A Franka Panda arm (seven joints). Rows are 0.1 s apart.
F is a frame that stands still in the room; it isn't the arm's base.
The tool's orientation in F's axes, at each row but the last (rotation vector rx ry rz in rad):
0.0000, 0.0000, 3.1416
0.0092, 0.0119, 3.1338
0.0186, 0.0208, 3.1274
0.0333, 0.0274, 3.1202
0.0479, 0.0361, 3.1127
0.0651, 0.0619, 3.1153
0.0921, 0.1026, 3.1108
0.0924, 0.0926, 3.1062
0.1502, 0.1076, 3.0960
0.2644, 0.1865, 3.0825
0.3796, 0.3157, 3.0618
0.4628, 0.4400, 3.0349
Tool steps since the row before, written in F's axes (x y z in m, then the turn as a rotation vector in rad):
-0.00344, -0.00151, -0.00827, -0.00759, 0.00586, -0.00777
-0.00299, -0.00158, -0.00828, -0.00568, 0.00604, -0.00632
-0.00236, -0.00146, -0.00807, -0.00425, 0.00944, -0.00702
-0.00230, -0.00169, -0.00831, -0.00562, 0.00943, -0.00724
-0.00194, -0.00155, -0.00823, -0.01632, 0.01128, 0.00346
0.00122, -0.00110, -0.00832, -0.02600, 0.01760, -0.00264
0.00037, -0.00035, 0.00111, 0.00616, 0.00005, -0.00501
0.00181, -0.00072, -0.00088, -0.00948, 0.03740, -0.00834
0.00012, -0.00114, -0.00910, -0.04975, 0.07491, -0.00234
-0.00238, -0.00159, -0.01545, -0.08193, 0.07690, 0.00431
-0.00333, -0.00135, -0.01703, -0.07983, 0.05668, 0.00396
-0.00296, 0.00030, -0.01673, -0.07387, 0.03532, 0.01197
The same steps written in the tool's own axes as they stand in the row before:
0.00344, 0.00151, -0.00827, 0.00759, -0.00586, -0.00777
0.00293, 0.00154, -0.00831, 0.00569, -0.00604, -0.00631
0.00224, 0.00138, -0.00812, 0.00430, -0.00947, -0.00695
0.00209, 0.00159, -0.00839, 0.00566, -0.00944, -0.00719
0.00164, 0.00141, -0.00832, 0.01673, -0.01073, 0.00321
-0.00159, 0.00073, -0.00830, 0.02631, -0.01706, -0.00304
-0.00032, 0.00041, 0.00111, -0.00644, -0.00054, -0.00462
-0.00188, 0.00061, -0.00081, 0.01026, -0.03753, -0.00669
-0.00104, 0.00048, -0.00910, 0.05250, -0.07301, -0.00216
-0.00032, -0.00025, -0.01571, 0.08540, -0.07315, -0.00096
-0.00090, -0.00214, -0.01725, 0.08198, -0.05346, -0.00474
-0.00194, -0.00504, -0.01611, 0.07683, -0.03069, -0.00144

